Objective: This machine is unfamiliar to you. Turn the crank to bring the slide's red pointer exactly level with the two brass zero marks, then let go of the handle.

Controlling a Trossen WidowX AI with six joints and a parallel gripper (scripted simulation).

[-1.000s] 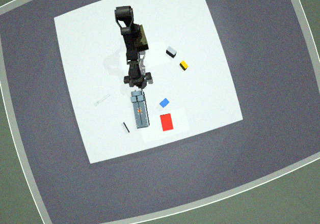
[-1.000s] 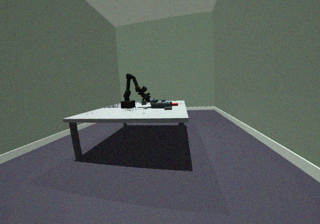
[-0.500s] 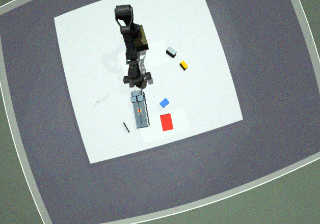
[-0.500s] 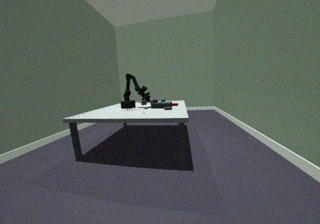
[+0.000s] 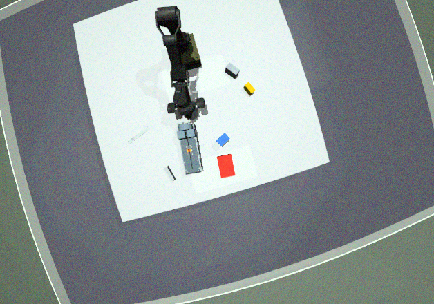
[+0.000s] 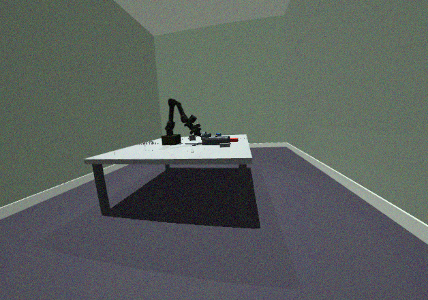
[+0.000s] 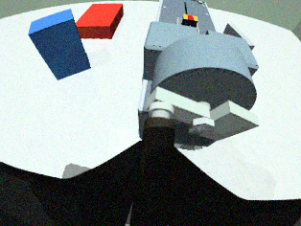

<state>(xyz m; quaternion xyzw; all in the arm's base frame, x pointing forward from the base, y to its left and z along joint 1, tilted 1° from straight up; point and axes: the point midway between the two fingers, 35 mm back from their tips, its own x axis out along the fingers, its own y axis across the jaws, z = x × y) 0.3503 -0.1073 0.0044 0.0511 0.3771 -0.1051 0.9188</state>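
My gripper tip is 2 cm below the crank handle and 2 cm past it. From my gripper tip the other things lie so: red pointer: 16 cm ahead, 7 cm to the right, 1 cm above; flat red block: 31 cm ahead, 8 cm to the left, 6 cm below; blue block: 17 cm ahead, 12 cm to the left, 3 cm below.
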